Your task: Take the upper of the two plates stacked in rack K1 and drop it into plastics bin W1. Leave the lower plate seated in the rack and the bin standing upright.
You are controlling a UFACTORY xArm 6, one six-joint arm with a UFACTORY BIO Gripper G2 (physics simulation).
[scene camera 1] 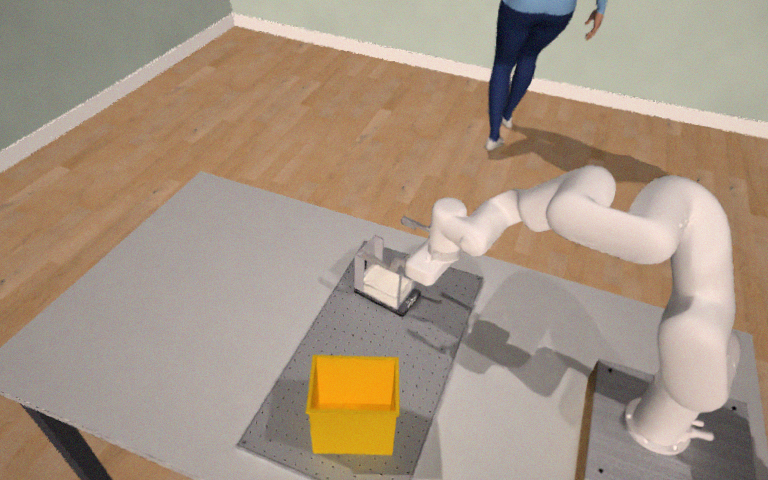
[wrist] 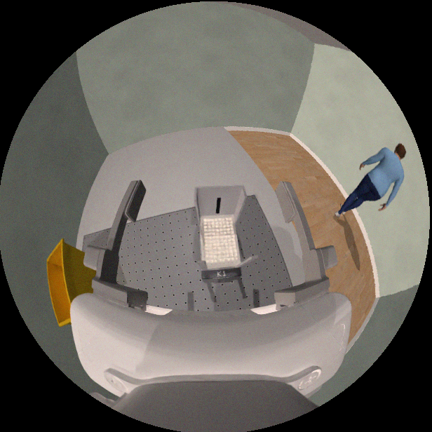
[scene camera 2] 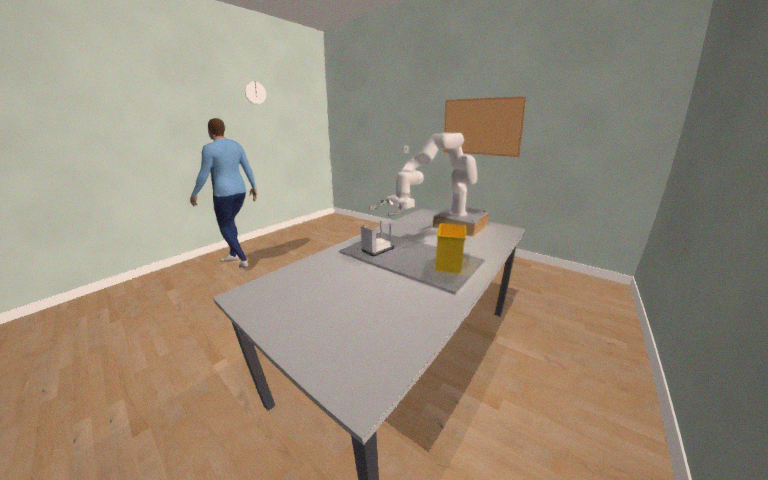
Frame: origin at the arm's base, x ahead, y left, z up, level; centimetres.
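Where they show: hand, its tool point: (scene camera 1: 390, 240) (scene camera 2: 382, 210); arm's base, origin of its link: (scene camera 1: 655, 425) (scene camera 2: 458, 213).
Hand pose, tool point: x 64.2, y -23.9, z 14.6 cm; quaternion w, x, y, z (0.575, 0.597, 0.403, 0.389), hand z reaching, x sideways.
Observation:
Each offset is from my tool point to the top centre of the thing. Level surfaces: height alone.
Rack K1 @(dx +0.5, dy -2.6, dz -8.2 cm) (scene camera 1: 359, 272) (scene camera 2: 368, 239) (wrist: 221, 274) stands on the perforated board, its tall slotted back panel away from the K1 label. The upper plate @(dx +1.4, dy -2.9, dz -18.3 cm) (scene camera 1: 389, 278) (scene camera 2: 384, 244) (wrist: 220, 240), cream with a grid of wells, lies in the rack between its uprights. The lower plate is beneath it and hard to make out separately. My gripper (scene camera 2: 380, 210) (wrist: 211, 186) is open and empty, above the rack and apart from it. In the wrist view its fingers stand wide on either side of the rack. Yellow bin W1 @(dx -1.9, dy +37.6, dz -5.0 cm) (scene camera 1: 352, 433) (scene camera 2: 450, 251) (wrist: 80, 270) stands upright.
The perforated board @(dz -23.0 cm) (scene camera 1: 362, 333) (scene camera 2: 410, 262) (wrist: 155, 255) carries both rack and bin on the grey table @(dz -24.3 cm) (scene camera 1: 186, 271) (scene camera 2: 334, 322). The rack's thin front posts rise near the label side. The arm's base stands on a raised block (scene camera 1: 617, 430) (scene camera 2: 475, 222). A person (scene camera 1: 523, 50) (scene camera 2: 227, 175) (wrist: 382, 175) is on the floor beyond the table.

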